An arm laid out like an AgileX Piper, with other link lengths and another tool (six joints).
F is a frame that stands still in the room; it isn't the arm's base.
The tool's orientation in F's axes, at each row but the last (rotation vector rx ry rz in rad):
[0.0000 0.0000 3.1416]
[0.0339 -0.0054 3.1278]
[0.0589 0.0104 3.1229]
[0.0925 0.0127 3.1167]
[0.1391 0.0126 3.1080]
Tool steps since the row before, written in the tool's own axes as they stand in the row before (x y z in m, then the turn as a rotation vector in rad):
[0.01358 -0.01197 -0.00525 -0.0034 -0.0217 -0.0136]
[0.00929 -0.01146 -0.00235 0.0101 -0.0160 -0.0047]
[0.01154 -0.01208 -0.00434 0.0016 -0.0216 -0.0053]
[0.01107 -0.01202 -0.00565 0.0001 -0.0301 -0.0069]
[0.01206 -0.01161 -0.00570 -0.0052 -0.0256 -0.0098]
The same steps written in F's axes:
[-0.01358 0.01197 -0.00525 0.0034 0.0217 -0.0136]
[-0.00918 0.01159 -0.00211 -0.0100 0.0162 -0.0044]
[-0.01148 0.01226 -0.00399 -0.0014 0.0216 -0.0054]
[-0.01110 0.01224 -0.00509 0.0002 0.0300 -0.0071]
[-0.01217 0.01194 -0.00471 0.0051 0.0254 -0.0105]

